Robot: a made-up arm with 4 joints.
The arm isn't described. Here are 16 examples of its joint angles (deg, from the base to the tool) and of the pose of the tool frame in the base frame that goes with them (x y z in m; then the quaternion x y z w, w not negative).
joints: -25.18 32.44 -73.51 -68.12
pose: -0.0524 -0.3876 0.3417 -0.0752 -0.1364 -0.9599 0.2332
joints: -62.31 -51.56 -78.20 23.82
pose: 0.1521 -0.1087 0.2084 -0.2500 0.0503 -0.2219 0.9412
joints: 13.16 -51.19 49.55 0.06
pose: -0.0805 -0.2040 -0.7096 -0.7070 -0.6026 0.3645 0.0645
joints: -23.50 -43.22 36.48 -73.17
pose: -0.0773 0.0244 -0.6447 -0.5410 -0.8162 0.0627 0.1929
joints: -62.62 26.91 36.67 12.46
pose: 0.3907 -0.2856 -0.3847 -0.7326 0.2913 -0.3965 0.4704
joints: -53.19 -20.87 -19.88 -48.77
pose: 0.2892 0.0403 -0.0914 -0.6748 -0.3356 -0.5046 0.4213
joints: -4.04 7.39 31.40 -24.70
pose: 0.2110 0.2697 -0.4340 -0.7596 -0.4534 -0.1415 0.4443
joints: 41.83 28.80 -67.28 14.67
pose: 0.0789 -0.0009 0.3477 0.0847 -0.1870 0.0105 0.9786
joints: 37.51 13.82 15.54 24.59
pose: -0.1399 0.4450 -0.2697 -0.6087 -0.3377 0.2212 0.6830
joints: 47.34 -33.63 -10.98 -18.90
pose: -0.3913 0.2026 -0.2707 -0.3175 -0.7031 0.2989 0.5617
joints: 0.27 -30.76 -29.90 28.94
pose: -0.0949 0.2934 -0.0853 -0.5140 -0.1770 0.2668 0.7958
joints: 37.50 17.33 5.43 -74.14
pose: -0.0643 0.4732 -0.0705 -0.2706 -0.7453 -0.3957 0.4634
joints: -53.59 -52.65 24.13 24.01
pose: -0.1518 0.0159 -0.6060 -0.8592 0.0853 0.2177 0.4551
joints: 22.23 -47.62 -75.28 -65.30
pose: -0.0033 0.2280 0.2269 -0.1814 -0.4670 -0.2366 0.8325
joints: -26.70 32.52 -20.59 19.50
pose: 0.3226 -0.0166 0.1675 -0.3820 -0.0661 -0.4470 0.8061
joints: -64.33 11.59 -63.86 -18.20
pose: 0.0093 -0.3096 0.3288 -0.2488 -0.1491 -0.8387 0.4609
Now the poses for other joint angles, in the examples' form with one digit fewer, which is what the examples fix.
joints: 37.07 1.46 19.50 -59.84
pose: -0.154 0.426 -0.326 -0.327 -0.833 -0.151 0.421
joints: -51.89 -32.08 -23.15 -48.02
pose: 0.238 0.095 -0.123 -0.669 -0.362 -0.435 0.481
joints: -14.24 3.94 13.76 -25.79
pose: 0.256 0.253 -0.290 -0.717 -0.400 -0.252 0.513
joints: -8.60 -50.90 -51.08 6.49
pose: -0.056 0.247 0.010 -0.447 -0.228 0.170 0.848
